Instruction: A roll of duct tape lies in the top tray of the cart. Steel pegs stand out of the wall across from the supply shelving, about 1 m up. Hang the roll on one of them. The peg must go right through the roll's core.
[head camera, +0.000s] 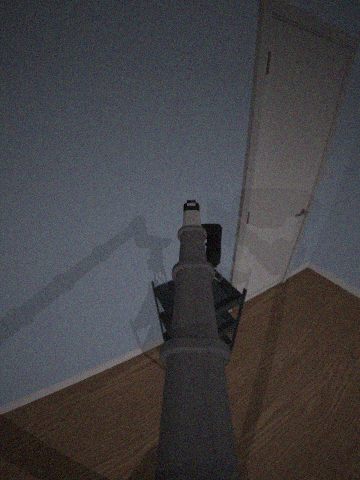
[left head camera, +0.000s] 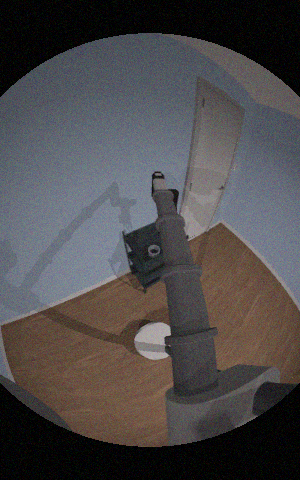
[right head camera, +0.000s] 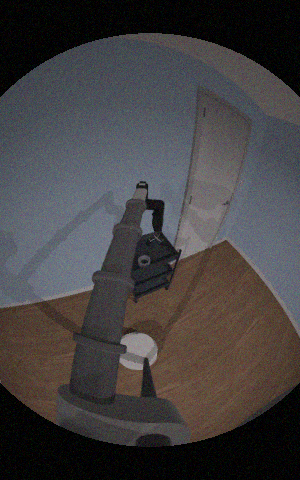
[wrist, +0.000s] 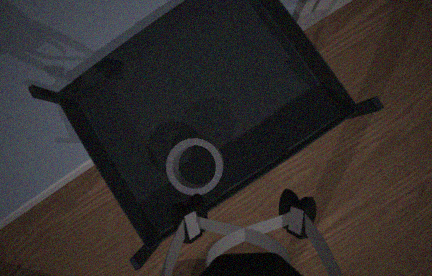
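Pixels of known places: gripper, fingertip midpoint: (right head camera: 154, 245) (wrist: 242, 207); robot's base, origin of the base link: (left head camera: 154, 339) (right head camera: 136, 349).
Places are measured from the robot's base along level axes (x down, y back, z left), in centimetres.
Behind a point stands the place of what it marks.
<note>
The roll of duct tape (left head camera: 149, 250) {z 2.4, x -64.2, y -73.8 cm} (right head camera: 140, 260) {z 2.8, x -65.6, y -72.7 cm} (wrist: 219, 166) {z -5.3, x -68.4, y -71.8 cm}, a pale grey ring, lies flat in the top tray of the dark cart (head camera: 240, 310) {z -29.7, x -56.5, y -79.6 cm} (right head camera: 175, 267) {z -30.7, x -49.7, y -79.1 cm} (wrist: 112, 186) {z 14.0, x -69.3, y -69.4 cm}, near one long edge. My gripper (right head camera: 156, 239) (wrist: 242, 207) {z -8.7, x -88.5, y -69.2 cm} is open and empty, its fingers partly drawn together. It is above the cart's edge; in the wrist view the left fingertip overlaps the tray rim just below the roll and the right fingertip appears over the floor. In the head camera view the arm hides the roll and much of the cart. The steel pegs do not show.
The cart stands by the blue wall (head camera: 110, 150) {z 32.5, x -149.2, y -86.8 cm} (left head camera: 100, 130) {z 30.0, x -153.7, y -88.1 cm}. A pale door (head camera: 295, 150) {z -72.8, x -141.6, y -141.8 cm} (left head camera: 215, 145) {z -65.7, x -144.8, y -137.9 cm} (right head camera: 220, 150) {z -65.4, x -152.8, y -137.8 cm} is to its right. A white round object (left head camera: 150, 332) {z 4.1, x -18.7, y -8.8 cm} (right head camera: 141, 344) {z -4.8, x -18.7, y -7.3 cm} is on the wooden floor in front of the cart. Shadows of the arm fall on the wall.
</note>
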